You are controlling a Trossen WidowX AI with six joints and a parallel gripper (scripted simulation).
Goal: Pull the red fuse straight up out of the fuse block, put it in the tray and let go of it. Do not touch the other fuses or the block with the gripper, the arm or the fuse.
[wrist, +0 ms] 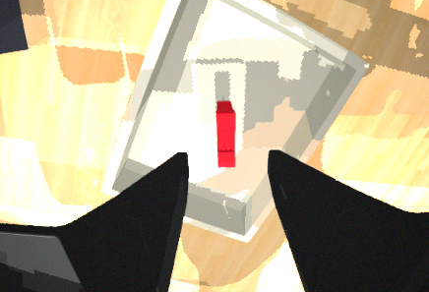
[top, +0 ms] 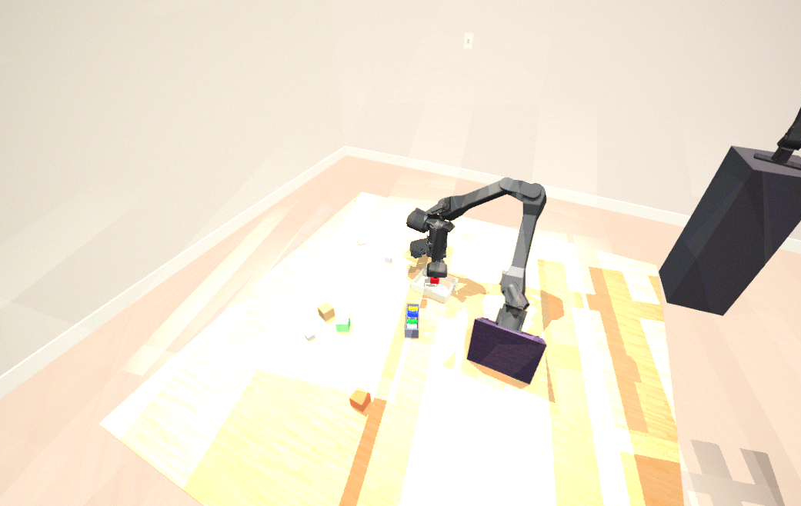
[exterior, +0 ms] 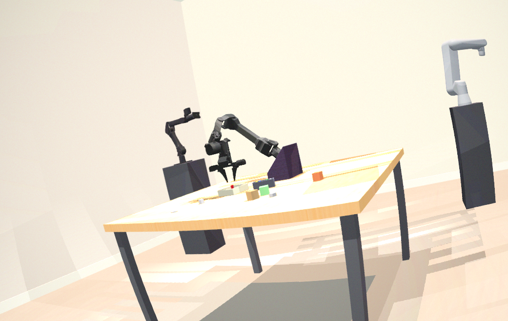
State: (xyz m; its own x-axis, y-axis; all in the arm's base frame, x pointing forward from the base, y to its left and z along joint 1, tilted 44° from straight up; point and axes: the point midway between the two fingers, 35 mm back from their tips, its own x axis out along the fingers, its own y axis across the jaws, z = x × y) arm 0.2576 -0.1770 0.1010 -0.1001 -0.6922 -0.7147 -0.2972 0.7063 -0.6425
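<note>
Now: gripper tip 30 mm above the red fuse. From my gripper tip the other things lie so: yellow fuse 20 mm ahead, 150 mm to the left, 30 mm below; pale tray 50 mm below; blue fuse 20 mm ahead, 170 mm to the left, 30 mm below.
</note>
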